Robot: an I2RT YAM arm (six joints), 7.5 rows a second.
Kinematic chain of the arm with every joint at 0, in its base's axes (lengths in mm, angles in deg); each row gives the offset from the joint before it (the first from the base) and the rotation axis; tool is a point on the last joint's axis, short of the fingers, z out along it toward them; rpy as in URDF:
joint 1: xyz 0 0 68 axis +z
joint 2: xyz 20 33.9 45.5 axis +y
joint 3: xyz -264 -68.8 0 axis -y
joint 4: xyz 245 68.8 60 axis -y
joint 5: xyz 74 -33.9 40.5 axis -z
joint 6: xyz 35.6 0 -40.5 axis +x
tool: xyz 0 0 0 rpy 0 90 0
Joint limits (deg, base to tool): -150..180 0..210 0..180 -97..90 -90..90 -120..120
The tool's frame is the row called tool.
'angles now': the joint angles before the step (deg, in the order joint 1, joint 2, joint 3, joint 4, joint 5, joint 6). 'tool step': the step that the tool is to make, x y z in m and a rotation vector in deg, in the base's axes. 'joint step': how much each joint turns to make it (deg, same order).
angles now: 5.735, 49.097, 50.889, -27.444, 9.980, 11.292
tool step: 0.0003, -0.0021, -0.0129, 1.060, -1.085, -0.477
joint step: -0.768, -1.053, -3.742, 3.743, -0.669, 0.751
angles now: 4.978, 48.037, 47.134, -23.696, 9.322, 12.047
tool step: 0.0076, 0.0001, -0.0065, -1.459, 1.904, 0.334
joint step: -0.141, 2.037, -0.183, 0.425, 0.127, -1.388
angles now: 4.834, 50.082, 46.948, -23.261, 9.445, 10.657
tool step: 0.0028, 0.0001, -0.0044, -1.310, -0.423, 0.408
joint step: 0.000, 0.353, -1.118, 2.015, 0.224, -1.403
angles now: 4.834, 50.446, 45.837, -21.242, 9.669, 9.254
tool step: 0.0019, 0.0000, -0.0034, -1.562, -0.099, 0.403
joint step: 0.011, 0.286, -0.786, 1.312, 0.327, -1.603
